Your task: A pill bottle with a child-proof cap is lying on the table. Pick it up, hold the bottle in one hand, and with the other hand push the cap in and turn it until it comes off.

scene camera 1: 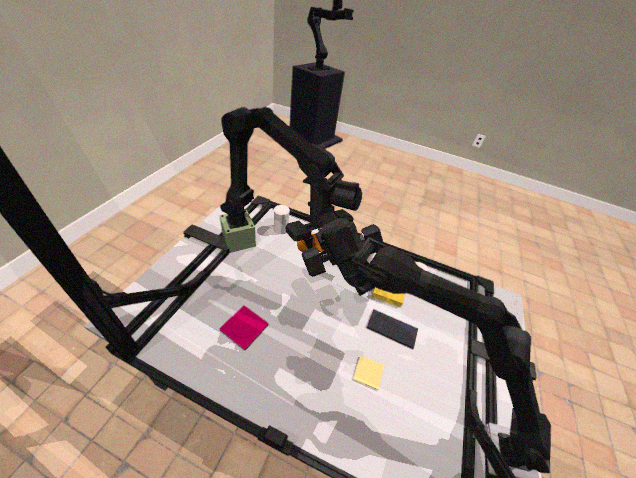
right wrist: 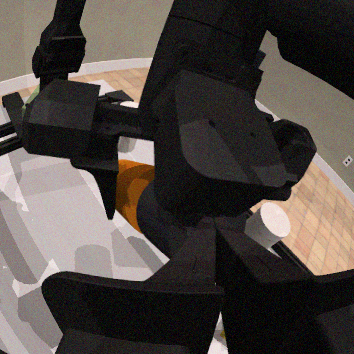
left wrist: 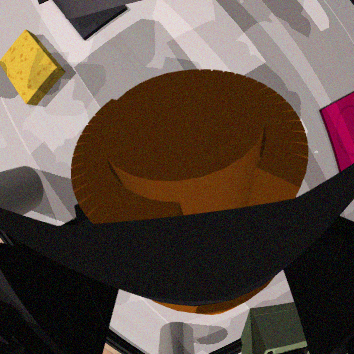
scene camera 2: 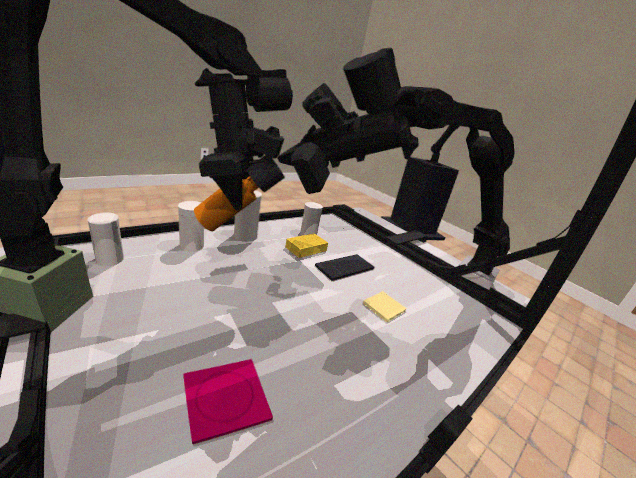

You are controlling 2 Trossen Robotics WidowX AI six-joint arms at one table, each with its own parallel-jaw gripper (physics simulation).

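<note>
The orange pill bottle (scene camera 1: 305, 245) (scene camera 2: 216, 210) (right wrist: 130, 186) is held tilted in the air above the back of the table. My left gripper (scene camera 1: 308, 247) (scene camera 2: 247, 188) is shut on its body. In the left wrist view the bottle's round base (left wrist: 189, 140) fills the middle, crossed by a black finger. The dark cap (right wrist: 154, 215) sits on the bottle's upper end. My right gripper (scene camera 2: 309, 179) (right wrist: 210, 225) is shut and empty, with its tips close by the cap end.
Grey cylinders (scene camera 1: 281, 218) (scene camera 2: 106, 237) (scene camera 2: 191, 223) (scene camera 2: 311, 217) stand along the back edge. A yellow sponge (scene camera 1: 388, 297) (scene camera 2: 307, 245) (left wrist: 29, 67), a black pad (scene camera 1: 392, 328) (scene camera 2: 344, 266), a pale yellow tile (scene camera 1: 368, 372) (scene camera 2: 384, 305) and a magenta tile (scene camera 1: 243, 326) (scene camera 2: 226, 399) lie on the table. A green block (scene camera 1: 238, 233) carries the left arm.
</note>
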